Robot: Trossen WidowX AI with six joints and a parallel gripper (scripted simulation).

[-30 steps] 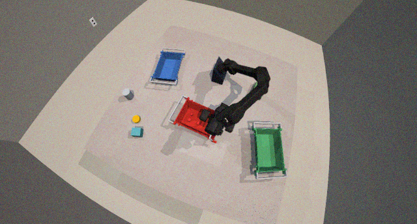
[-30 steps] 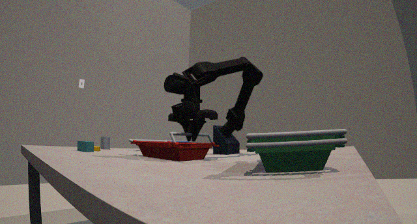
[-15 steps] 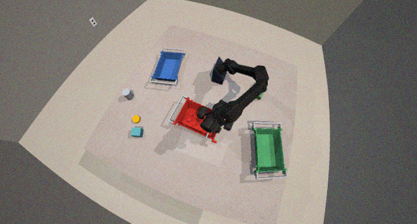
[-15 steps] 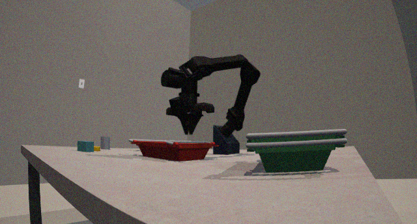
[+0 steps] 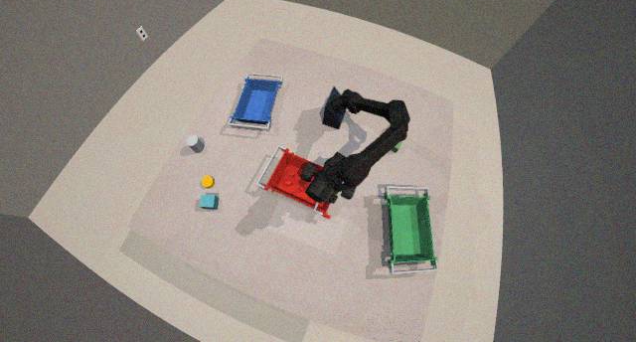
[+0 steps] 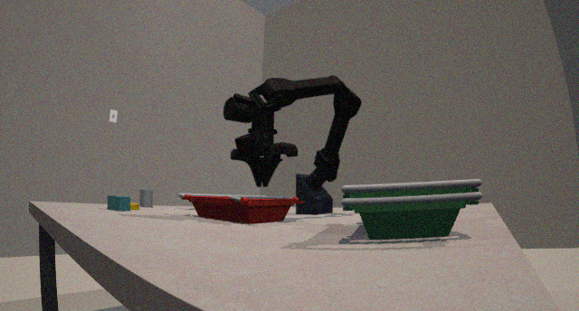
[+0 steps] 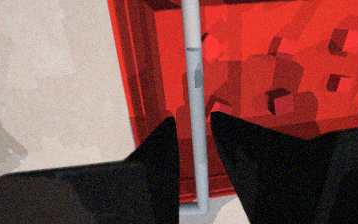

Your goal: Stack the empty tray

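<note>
Now: gripper tip 470 mm to the left of the blue tray, 290 mm past it and 50 mm above it. From my gripper tip the other things lie so: yellow disc 470 mm to the right, 160 mm ahead, 80 mm below; teal block 410 mm to the right, 230 mm ahead, 70 mm below; green block 380 mm behind, 210 mm to the left, 70 mm below.
</note>
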